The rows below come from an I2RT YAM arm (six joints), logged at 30 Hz.
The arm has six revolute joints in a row. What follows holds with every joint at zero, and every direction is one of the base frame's. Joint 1 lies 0.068 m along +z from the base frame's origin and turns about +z. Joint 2 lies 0.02 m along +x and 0.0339 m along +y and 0.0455 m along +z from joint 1 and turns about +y. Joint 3 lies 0.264 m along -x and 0.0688 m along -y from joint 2 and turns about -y. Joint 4 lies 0.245 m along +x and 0.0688 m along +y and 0.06 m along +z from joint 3 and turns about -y. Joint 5 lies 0.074 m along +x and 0.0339 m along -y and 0.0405 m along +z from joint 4 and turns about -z. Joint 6 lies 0.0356 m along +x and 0.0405 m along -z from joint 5 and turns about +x. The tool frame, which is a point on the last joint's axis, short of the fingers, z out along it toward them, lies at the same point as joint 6; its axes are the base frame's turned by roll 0, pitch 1.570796 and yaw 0 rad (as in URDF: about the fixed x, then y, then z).
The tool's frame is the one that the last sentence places.
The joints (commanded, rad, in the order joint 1, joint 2, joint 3, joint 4, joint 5, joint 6), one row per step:
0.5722 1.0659 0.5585 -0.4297 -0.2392 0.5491
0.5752 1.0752 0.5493 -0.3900 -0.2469 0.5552
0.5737 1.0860 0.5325 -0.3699 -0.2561 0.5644
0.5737 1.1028 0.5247 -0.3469 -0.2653 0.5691
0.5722 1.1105 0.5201 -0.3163 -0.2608 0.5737
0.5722 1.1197 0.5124 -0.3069 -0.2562 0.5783
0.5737 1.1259 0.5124 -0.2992 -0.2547 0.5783
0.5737 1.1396 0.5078 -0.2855 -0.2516 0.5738
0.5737 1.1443 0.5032 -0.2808 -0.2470 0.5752
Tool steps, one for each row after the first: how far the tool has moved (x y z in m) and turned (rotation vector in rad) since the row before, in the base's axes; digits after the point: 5 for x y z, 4 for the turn. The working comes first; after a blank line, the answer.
Tool pose at each row, in the base's axes (x y z in m, rotation vector in rad; the steps are taken from these numbers as rounded here):
0.16348 0.11532 0.19045 -0.1342 2.6334 0.7276
0.16523 0.11750 0.18857 -0.1364 2.6155 0.7502
0.16504 0.11739 0.18283 -0.1257 2.6272 0.7601
0.16635 0.11861 0.17895 -0.1236 2.6319 0.7718
0.16861 0.11951 0.17812 -0.1162 2.6134 0.7765
0.16875 0.11942 0.17466 -0.1070 2.6212 0.7689
0.16948 0.12020 0.17400 -0.1085 2.6195 0.7684
0.17052 0.12074 0.17093 -0.1123 2.6224 0.7609
0.17048 0.12053 0.16895 -0.1077 2.6264 0.7537

0.00175 0.00218 -0.00188 0.0188 -0.0113 0.0029
-0.00019 -0.00011 -0.00574 0.0054 0.0151 -0.0030
0.00131 0.00122 -0.00388 0.0069 0.0078 0.0019
0.00226 0.00090 -0.00083 0.0085 -0.0148 -0.0078
0.00014 -0.00009 -0.00346 -0.0055 0.0068 -0.0063
0.00073 0.00078 -0.00066 -0.0002 -0.0020 0.0006
0.00104 0.00054 -0.00307 -0.0062 0.0001 0.0016
-0.00004 -0.00021 -0.00198 -0.0050 0.0026 -0.0039

